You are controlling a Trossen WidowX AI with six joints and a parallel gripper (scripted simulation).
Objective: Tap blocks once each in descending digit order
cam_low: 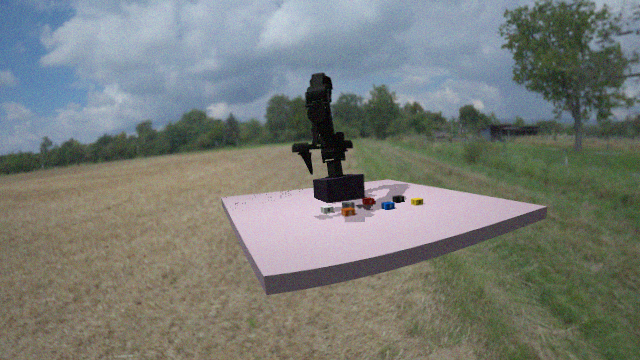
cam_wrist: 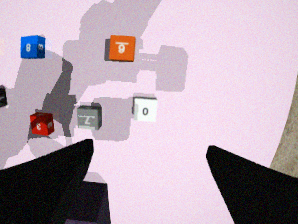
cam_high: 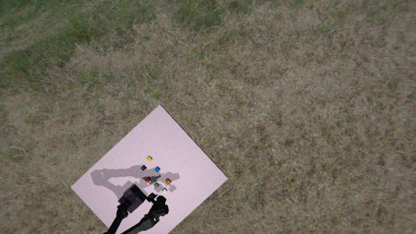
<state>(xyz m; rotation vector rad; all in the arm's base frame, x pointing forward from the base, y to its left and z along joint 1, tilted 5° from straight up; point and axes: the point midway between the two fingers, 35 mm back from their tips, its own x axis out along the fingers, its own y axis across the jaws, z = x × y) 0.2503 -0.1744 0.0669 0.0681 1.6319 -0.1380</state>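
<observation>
My gripper tip is 170 mm to the right of the blue block, 120 mm above it and 110 mm short of it. The rest, counted from my gripper tip: red block (180 mm to the left, 120 mm below, 20 mm behind); then black block (270 mm to the left, 120 mm below, 30 mm ahead); then orange block (120 mm below, 90 mm ahead, 30 mm to the left).
</observation>
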